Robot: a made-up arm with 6 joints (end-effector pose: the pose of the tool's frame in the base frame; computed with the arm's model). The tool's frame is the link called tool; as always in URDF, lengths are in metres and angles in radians.
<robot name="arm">
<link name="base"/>
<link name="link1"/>
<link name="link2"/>
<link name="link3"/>
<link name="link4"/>
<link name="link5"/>
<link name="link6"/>
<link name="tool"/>
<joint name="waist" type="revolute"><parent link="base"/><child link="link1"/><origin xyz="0.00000 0.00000 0.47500"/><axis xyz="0 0 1"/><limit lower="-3.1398" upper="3.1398"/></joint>
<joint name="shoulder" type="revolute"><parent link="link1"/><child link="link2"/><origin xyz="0.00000 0.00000 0.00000" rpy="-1.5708 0.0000 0.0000"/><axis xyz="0 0 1"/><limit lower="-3.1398" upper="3.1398"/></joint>
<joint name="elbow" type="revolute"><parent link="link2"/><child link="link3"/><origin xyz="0.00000 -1.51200 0.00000" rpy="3.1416 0.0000 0.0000"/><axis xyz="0 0 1"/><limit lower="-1.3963" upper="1.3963"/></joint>
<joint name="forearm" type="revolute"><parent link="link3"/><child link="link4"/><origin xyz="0.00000 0.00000 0.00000" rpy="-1.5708 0.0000 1.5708"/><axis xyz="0 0 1"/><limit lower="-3.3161" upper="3.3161"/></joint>
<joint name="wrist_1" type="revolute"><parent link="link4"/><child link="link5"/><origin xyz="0.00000 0.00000 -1.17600" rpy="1.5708 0.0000 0.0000"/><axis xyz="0 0 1"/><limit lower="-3.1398" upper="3.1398"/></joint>
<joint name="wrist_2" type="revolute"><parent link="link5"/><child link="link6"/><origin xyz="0.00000 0.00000 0.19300" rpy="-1.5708 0.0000 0.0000"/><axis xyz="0 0 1"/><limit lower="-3.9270" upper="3.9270"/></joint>
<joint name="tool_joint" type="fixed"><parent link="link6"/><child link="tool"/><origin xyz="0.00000 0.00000 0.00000" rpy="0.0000 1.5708 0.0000"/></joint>
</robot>
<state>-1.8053 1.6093 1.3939 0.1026 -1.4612 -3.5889</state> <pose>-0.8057 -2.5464 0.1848 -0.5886 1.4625 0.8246</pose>
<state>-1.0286 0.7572 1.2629 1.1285 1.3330 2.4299</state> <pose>0.9524 -1.7411 2.2961 1.8745 0.1418 0.8286</pose>
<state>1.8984 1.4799 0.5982 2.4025 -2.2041 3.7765</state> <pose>-0.8925 2.1828 -0.2127 0.4713 -0.9116 0.5661</pose>
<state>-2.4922 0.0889 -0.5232 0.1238 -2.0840 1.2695</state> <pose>-1.0002 -0.5189 1.3248 1.6776 0.9811 0.0729</pose>
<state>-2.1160 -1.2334 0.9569 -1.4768 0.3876 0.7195</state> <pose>0.9974 1.6794 2.0445 -1.4944 -1.7753 -0.4501</pose>
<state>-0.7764 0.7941 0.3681 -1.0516 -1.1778 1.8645</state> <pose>1.4169 -1.5259 0.8963 -0.2170 0.5847 0.5900</pose>
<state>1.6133 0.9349 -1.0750 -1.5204 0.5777 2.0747</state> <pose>-0.0133 0.5420 0.3905 -2.3010 0.7930 1.0010</pose>
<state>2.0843 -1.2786 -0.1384 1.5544 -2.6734 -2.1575</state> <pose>0.5590 -0.9848 2.0597 1.3217 0.6967 -0.7768</pose>
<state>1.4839 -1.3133 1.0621 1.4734 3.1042 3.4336</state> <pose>-0.1933 -2.4351 1.5371 -1.9805 -1.0638 1.6775</pose>
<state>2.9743 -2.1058 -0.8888 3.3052 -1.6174 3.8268</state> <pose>0.8200 -0.3316 0.7964 2.4112 -0.5355 0.2359</pose>
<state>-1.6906 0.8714 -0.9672 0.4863 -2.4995 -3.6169</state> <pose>-0.2809 -0.9058 0.2904 1.3423 -0.4736 1.9987</pose>
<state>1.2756 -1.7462 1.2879 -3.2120 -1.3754 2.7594</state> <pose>-0.9579 -2.4884 0.3238 -0.9273 1.6014 0.4808</pose>
